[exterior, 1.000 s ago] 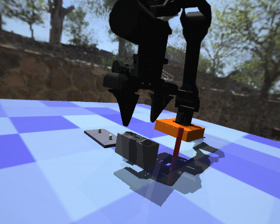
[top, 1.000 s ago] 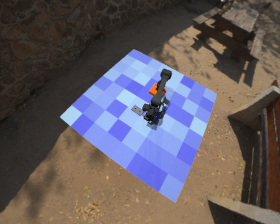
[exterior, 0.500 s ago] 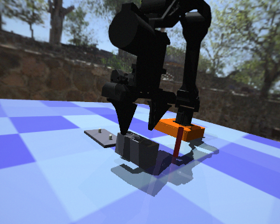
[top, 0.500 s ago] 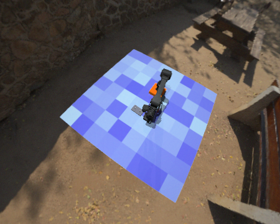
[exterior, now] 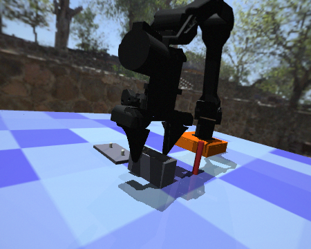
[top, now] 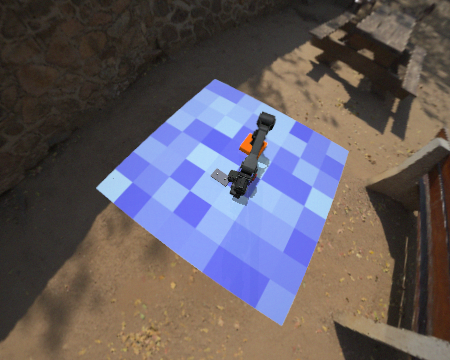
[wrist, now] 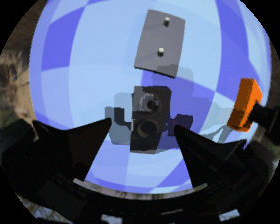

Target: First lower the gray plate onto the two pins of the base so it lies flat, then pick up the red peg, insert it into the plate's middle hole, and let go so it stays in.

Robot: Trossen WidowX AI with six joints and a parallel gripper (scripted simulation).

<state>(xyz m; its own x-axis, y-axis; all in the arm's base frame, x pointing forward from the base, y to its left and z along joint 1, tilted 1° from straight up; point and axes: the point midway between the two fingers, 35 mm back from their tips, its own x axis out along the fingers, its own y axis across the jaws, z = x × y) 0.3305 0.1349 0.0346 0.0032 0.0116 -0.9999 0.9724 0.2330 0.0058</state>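
The gray plate lies right at my gripper tip. Round my gripper tip: dark base 130 mm to the right, 30 mm below, 10 mm ahead; red peg 120 mm behind, 20 mm to the left.
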